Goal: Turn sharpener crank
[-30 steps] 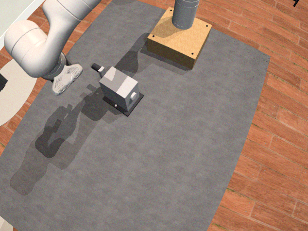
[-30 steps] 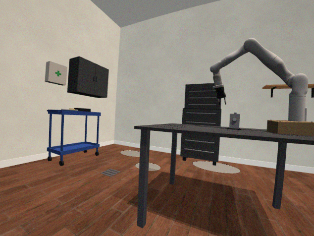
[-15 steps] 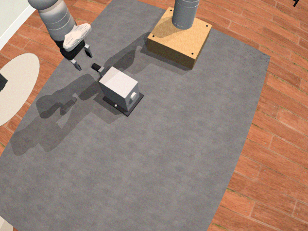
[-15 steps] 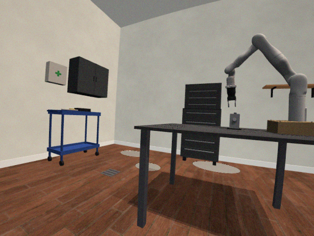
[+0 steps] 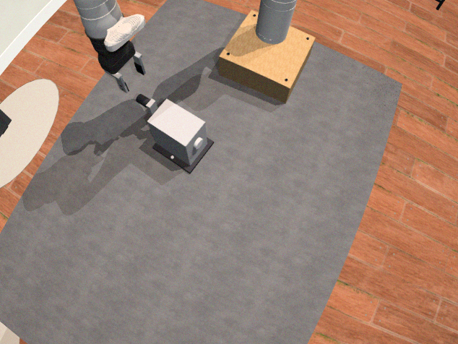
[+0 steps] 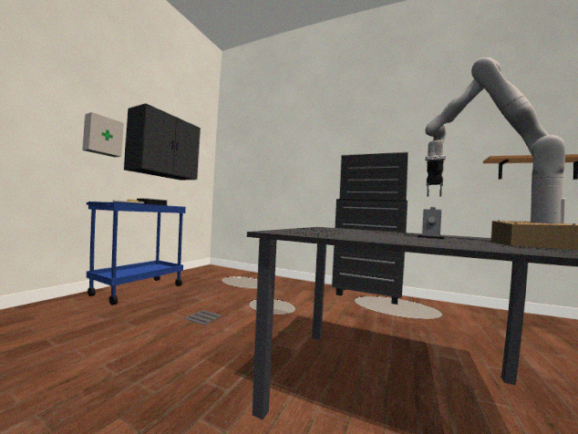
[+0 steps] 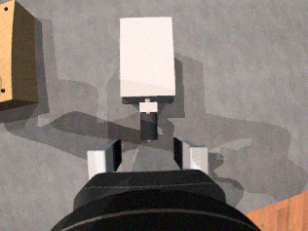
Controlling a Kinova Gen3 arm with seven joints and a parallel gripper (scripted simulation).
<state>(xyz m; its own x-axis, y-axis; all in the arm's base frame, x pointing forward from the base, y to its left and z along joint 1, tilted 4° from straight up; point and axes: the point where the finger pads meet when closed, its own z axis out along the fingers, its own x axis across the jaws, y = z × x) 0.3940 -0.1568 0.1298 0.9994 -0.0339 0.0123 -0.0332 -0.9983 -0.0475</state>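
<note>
The dark handle is 90 mm below my hand and 20 mm to the left of it.
</note>
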